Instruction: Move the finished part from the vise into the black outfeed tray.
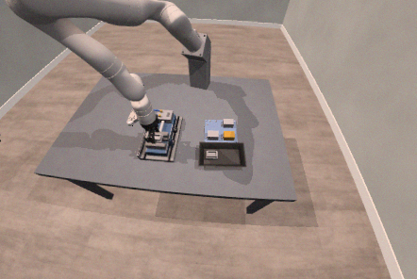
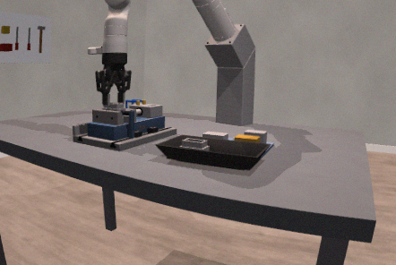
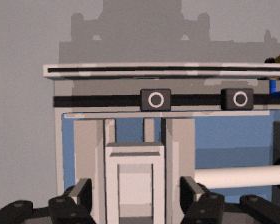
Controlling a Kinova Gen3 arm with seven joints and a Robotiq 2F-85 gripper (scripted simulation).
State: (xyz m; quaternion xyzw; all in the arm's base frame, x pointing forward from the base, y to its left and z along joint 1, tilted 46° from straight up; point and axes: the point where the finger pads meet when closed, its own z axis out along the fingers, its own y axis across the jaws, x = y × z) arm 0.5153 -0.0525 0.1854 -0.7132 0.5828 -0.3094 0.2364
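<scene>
The white screw rod lies 80 mm behind my hand, 40 mm below it and 10 mm to the right of it. From my hand the other things lie so: blue pallet: 300 mm to the left, 190 mm behind, 120 mm below; then orange block: 360 mm to the left, 160 mm behind, 90 mm below; then vise: 80 mm below, 70 mm behind, 10 mm to the right.
</scene>
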